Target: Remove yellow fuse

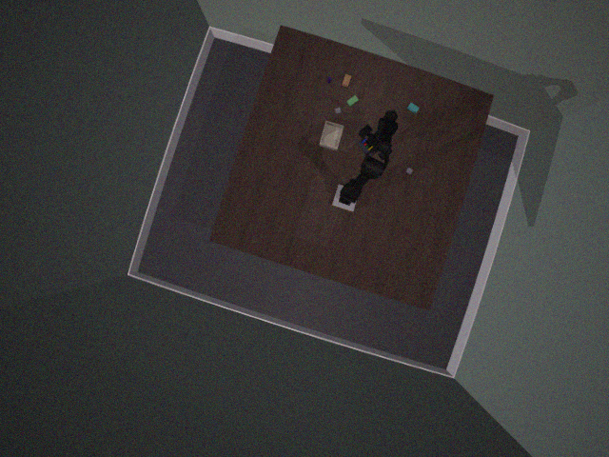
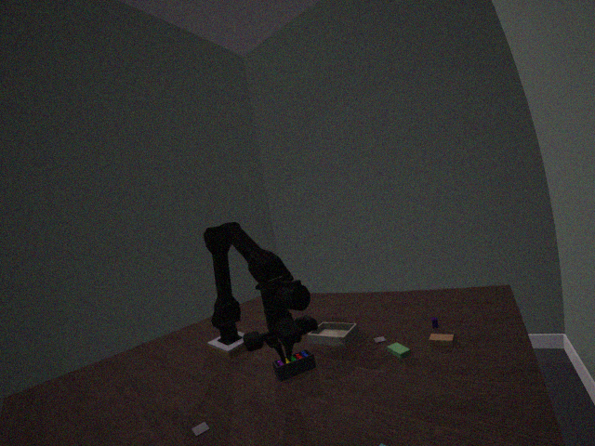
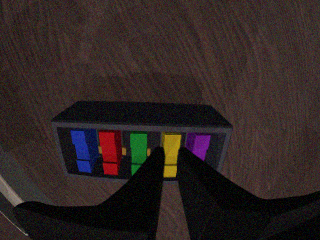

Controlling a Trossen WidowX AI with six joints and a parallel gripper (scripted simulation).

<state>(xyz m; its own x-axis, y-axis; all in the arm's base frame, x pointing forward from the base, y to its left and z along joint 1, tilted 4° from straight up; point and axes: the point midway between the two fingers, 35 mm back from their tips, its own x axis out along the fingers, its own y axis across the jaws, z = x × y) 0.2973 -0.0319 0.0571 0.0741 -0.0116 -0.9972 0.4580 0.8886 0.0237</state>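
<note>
Right now my gripper tip is 10 mm above the yellow fuse. From my gripper tip the other things lie so: white tray: 220 mm to the left, 30 mm below; green block: 230 mm ahead, 180 mm to the left, 30 mm below; teal block: 320 mm ahead, 160 mm to the right, 30 mm below.
</note>
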